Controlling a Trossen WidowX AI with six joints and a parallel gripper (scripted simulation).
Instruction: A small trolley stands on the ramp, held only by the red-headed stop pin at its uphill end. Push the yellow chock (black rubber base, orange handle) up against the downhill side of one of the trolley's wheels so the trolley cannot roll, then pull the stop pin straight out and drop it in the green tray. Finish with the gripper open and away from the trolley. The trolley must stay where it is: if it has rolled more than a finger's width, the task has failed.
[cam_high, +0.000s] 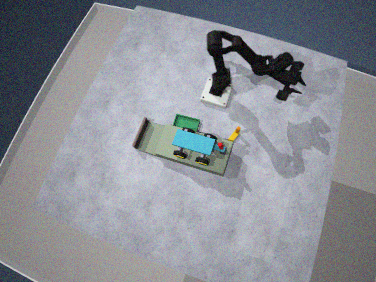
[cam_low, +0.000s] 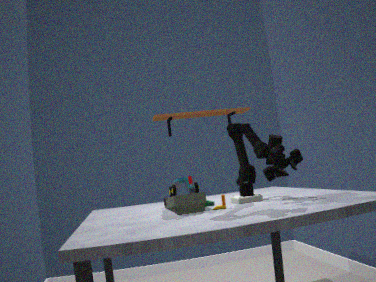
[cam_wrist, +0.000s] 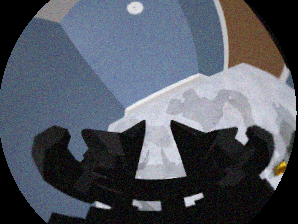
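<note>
Right now the yellow chock is 280 mm ahead of my gripper tip, 230 mm to the right of it and 120 mm below it. Round my gripper tip: red-headed stop pin: 400 mm ahead, 270 mm to the right, 10 mm below; then brown ramp lip: 650 mm to the right, 430 mm ahead, 110 mm below; then trolley: 420 mm ahead, 380 mm to the right, 20 mm below.
</note>
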